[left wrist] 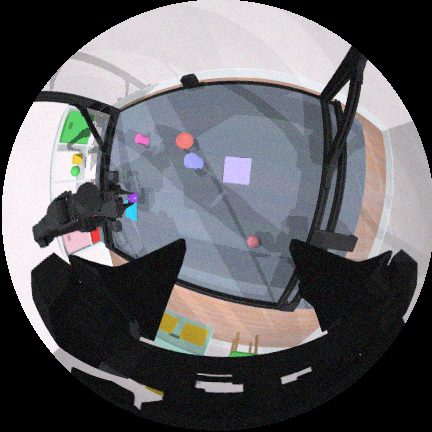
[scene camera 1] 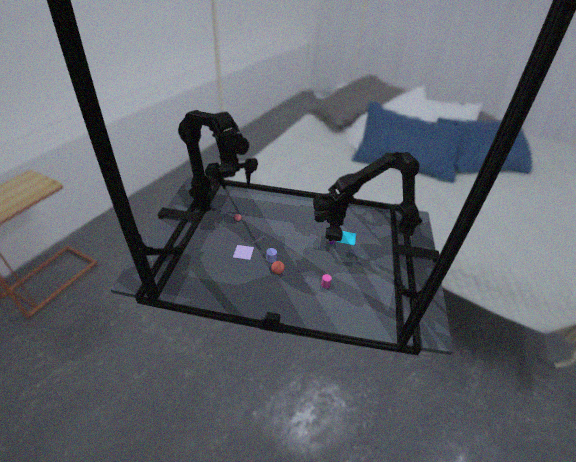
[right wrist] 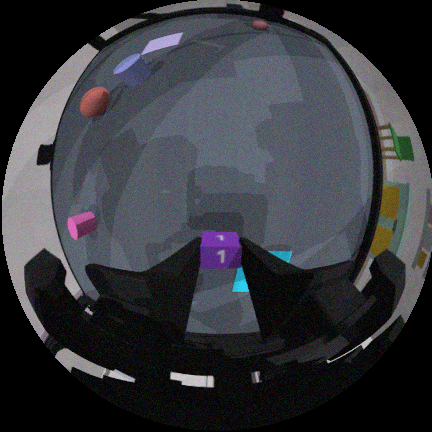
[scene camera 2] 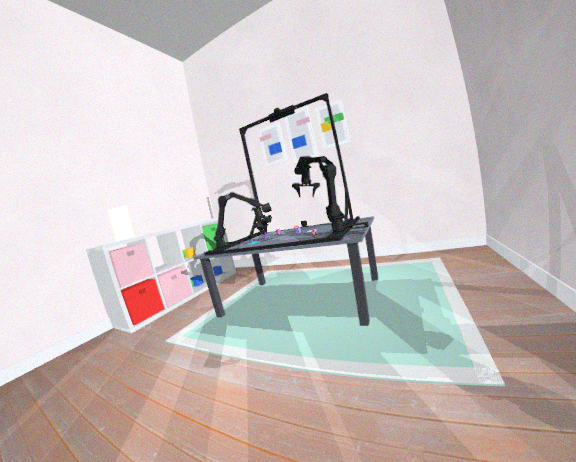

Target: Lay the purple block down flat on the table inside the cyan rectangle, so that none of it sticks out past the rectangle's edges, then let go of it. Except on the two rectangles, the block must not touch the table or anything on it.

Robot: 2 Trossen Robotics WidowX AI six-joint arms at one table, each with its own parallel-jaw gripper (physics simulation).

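Frame: origin at the left arm's base, x left, y up, z ahead, level; metres.
Seen in the pictures: left gripper, fingertip midpoint: (left wrist: pixel 239 244) (scene camera 1: pixel 236 187) (scene camera 2: pixel 306 197); right gripper, fingertip midpoint: (left wrist: pixel 132 197) (right wrist: pixel 220 241) (scene camera 2: pixel 265 234); left arm's base, origin of the base link: (scene camera 1: pixel 202 204) (scene camera 2: pixel 339 229); right arm's base, origin of the base link: (left wrist: pixel 101 219) (scene camera 1: pixel 406 229) (scene camera 2: pixel 220 246).
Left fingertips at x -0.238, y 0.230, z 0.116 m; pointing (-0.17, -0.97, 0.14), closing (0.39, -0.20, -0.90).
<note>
Pixels of each thing's middle, then the offset from my left fingertips to it. "spot": a spot on its surface instead.
- purple block, body centre: (right wrist: pixel 219 247) (left wrist: pixel 132 197) (scene camera 1: pixel 332 238) (scene camera 2: pixel 264 234) dx -0.173, dy -0.209, dz +0.344 m
- cyan rectangle, surface spot: (right wrist: pixel 241 284) (scene camera 1: pixel 351 242) spot: dx -0.185, dy -0.248, dz +0.434 m
- lilac rectangle, surface spot: (right wrist: pixel 162 43) (left wrist: pixel 231 170) (scene camera 1: pixel 247 251) spot: dx -0.101, dy -0.248, dz +0.004 m
- blue cylinder, body centre: (right wrist: pixel 132 70) (left wrist: pixel 193 161) (scene camera 1: pixel 271 255) dx -0.167, dy -0.229, dz +0.085 m
- pink cylinder, body centre: (right wrist: pixel 81 224) (scene camera 1: pixel 326 281) (left wrist: pixel 141 139) dx -0.354, dy -0.229, dz +0.234 m
- smaller red ball, body centre: (left wrist: pixel 252 241) (scene camera 1: pixel 237 217) dx +0.099, dy -0.233, dz +0.018 m
The purple block (scene camera 1: pixel 332 242) (scene camera 2: pixel 265 235) (left wrist: pixel 132 198) (right wrist: pixel 220 254) is between the fingertips of my right gripper (right wrist: pixel 220 241), which is shut on it. It appears held low above the table, beside the cyan rectangle (scene camera 1: pixel 349 238) (scene camera 2: pixel 254 242) (left wrist: pixel 131 212) (right wrist: pixel 241 284). In scene camera 1 the block is just left of the rectangle; in the right wrist view the right finger hides part of the rectangle. The exact gap under the block cannot be told. My left gripper (scene camera 1: pixel 236 181) (scene camera 2: pixel 307 194) (left wrist: pixel 239 244) is open and empty, high above the table. A lilac rectangle (scene camera 1: pixel 243 252) (left wrist: pixel 237 170) (right wrist: pixel 162 43) lies farther off.
A blue cylinder (scene camera 1: pixel 271 255) (left wrist: pixel 193 161) (right wrist: pixel 133 70) and a red ball (scene camera 1: pixel 278 267) (left wrist: pixel 184 140) (right wrist: pixel 95 102) stand close together beside the lilac rectangle. A pink cylinder (scene camera 1: pixel 326 281) (left wrist: pixel 142 139) (right wrist: pixel 82 225) stands nearer the front in scene camera 1. A smaller red ball (scene camera 1: pixel 238 217) (left wrist: pixel 253 241) lies below the left gripper.
</note>
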